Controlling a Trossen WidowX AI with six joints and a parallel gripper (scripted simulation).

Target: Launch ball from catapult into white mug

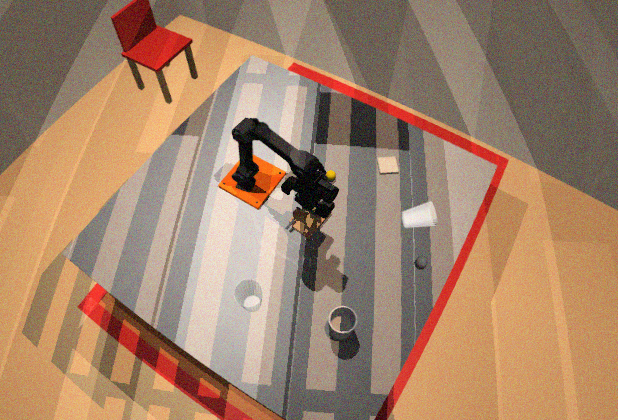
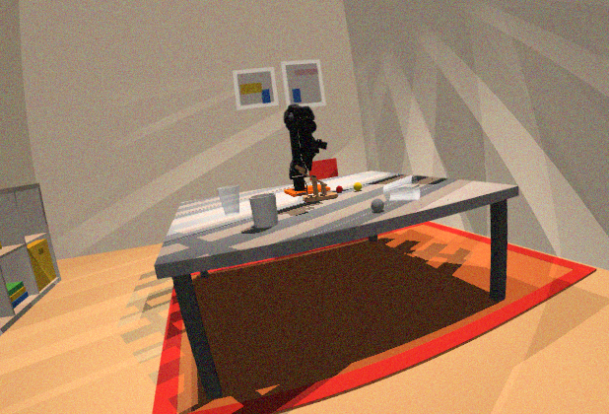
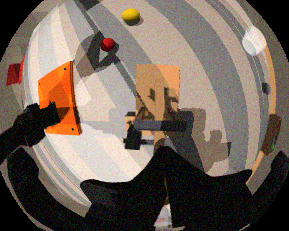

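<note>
Right now my gripper tip is 2 cm past the wooden catapult, 1 cm to the right of it and 6 cm above it. The rest, counted from my gripper tip: red ball (6 cm behind, 17 cm to the left, 12 cm below); then yellow ball (1 cm ahead, 24 cm to the left, 11 cm below); then white mug (24 cm ahead, 32 cm to the right, 10 cm below).
</note>
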